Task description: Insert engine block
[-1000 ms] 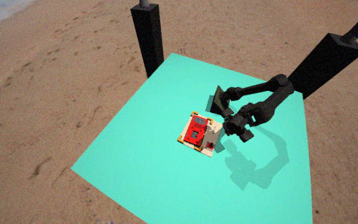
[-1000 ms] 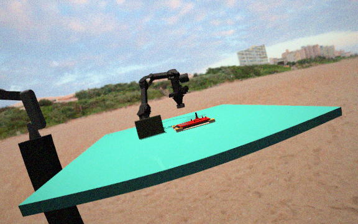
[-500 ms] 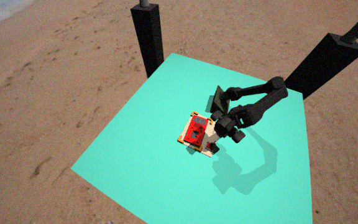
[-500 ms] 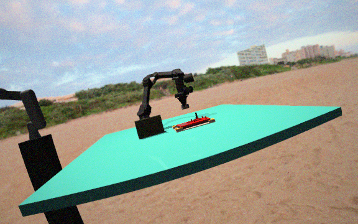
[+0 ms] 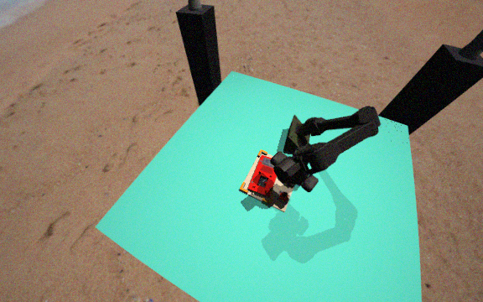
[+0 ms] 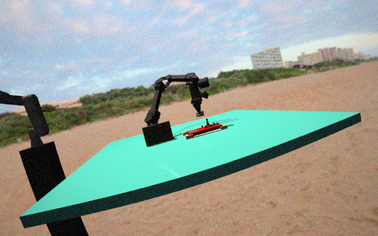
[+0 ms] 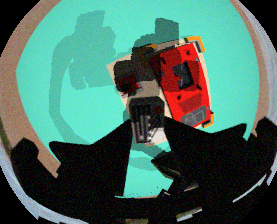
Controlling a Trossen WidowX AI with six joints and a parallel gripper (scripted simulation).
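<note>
Right now the dark peg is 7 cm below my gripper tip, 4 cm ahead of it and 1 cm to the left of it. From my gripper tip the other things lie so: engine block 1 cm below.
</note>
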